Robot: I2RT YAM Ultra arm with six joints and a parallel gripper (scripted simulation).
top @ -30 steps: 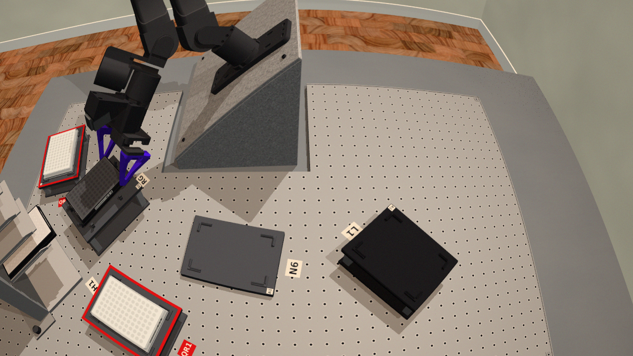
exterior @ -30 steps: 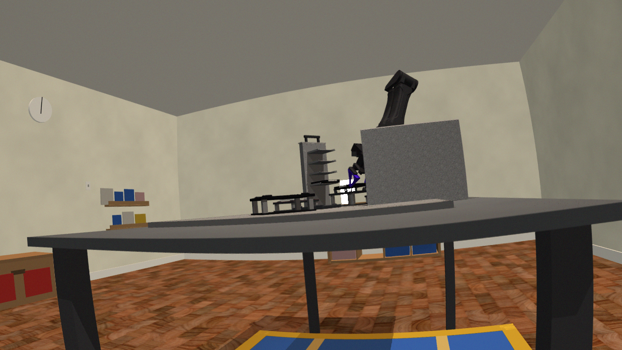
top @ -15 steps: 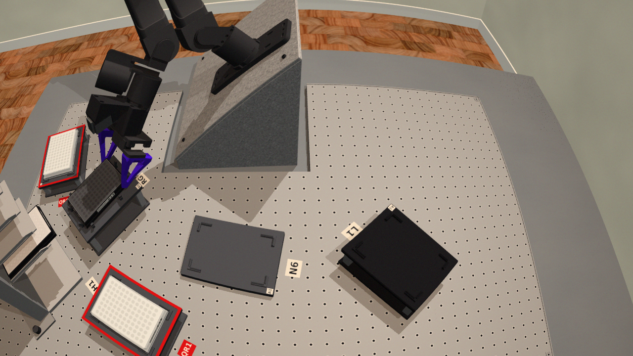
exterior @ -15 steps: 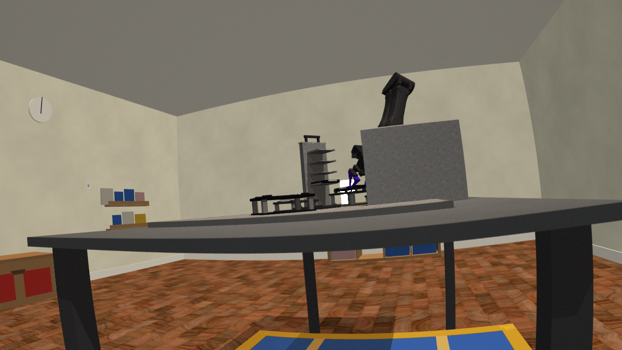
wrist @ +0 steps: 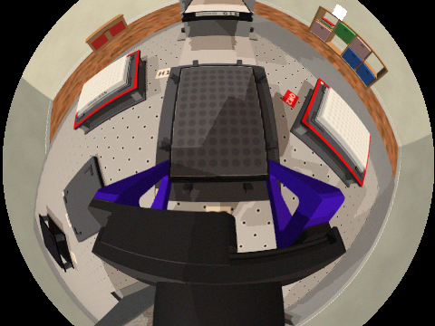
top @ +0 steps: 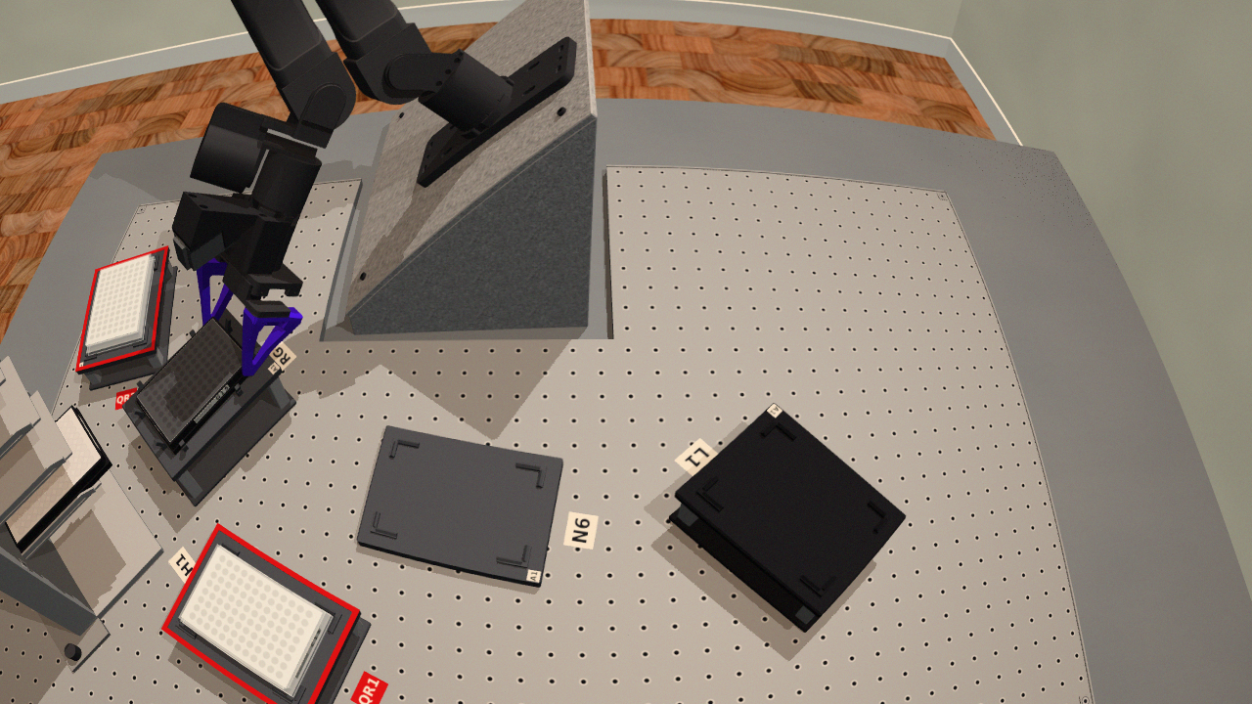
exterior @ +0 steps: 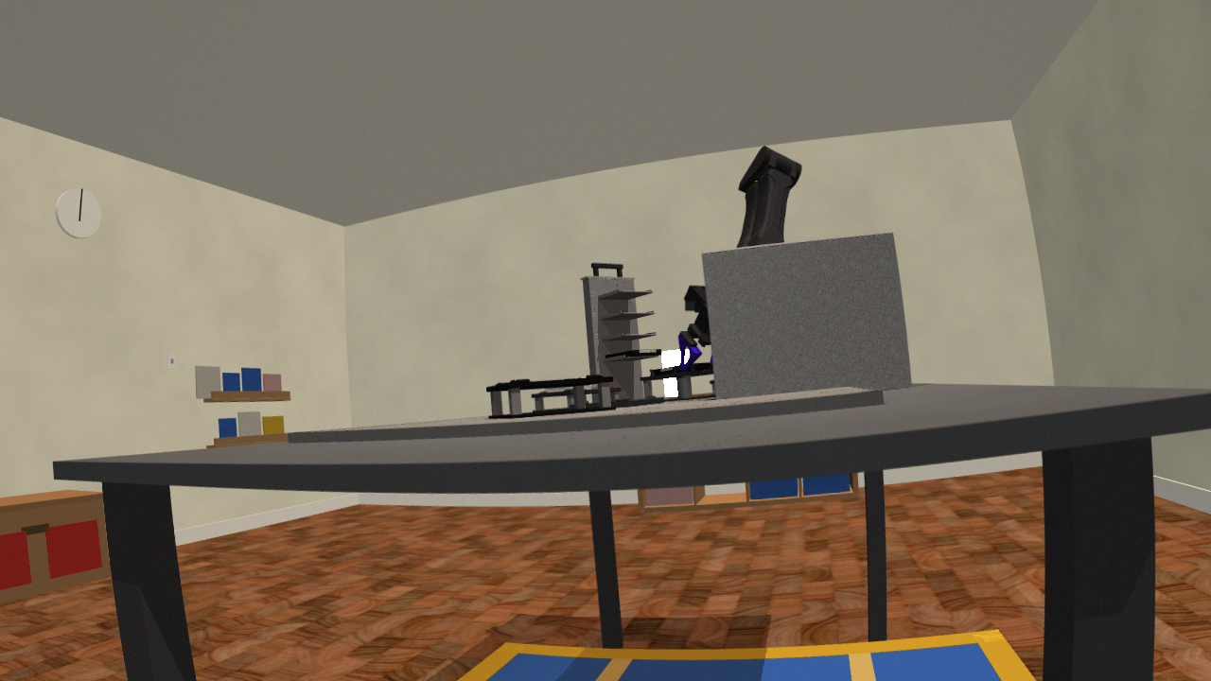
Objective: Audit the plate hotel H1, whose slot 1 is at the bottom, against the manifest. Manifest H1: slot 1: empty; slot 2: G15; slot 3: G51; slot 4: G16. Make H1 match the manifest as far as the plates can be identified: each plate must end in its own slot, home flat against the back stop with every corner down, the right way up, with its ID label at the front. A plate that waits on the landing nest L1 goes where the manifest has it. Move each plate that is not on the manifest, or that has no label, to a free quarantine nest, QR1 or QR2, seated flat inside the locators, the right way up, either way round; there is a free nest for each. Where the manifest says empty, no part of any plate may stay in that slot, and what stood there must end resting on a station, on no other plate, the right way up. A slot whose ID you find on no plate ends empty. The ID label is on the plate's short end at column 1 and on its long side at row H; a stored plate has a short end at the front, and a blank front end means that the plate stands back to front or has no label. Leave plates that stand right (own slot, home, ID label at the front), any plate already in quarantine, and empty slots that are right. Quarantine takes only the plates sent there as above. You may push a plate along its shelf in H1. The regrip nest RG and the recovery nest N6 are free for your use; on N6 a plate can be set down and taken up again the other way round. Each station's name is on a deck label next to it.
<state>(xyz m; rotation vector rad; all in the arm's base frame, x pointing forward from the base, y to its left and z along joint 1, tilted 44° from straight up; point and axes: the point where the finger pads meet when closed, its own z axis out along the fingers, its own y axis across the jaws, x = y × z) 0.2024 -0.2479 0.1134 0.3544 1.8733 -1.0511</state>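
The regrip nest RG is 4 cm ahead of my hand, 3 cm to the right of it and 2 cm below it. Also, from my hand: quarantine nest QR2 (21 cm to the right, 7 cm behind, 4 cm below); quarantine nest QR1 (26 cm ahead, 7 cm to the left, 4 cm below); recovery nest N6 (24 cm to the left, 11 cm ahead, 7 cm below).
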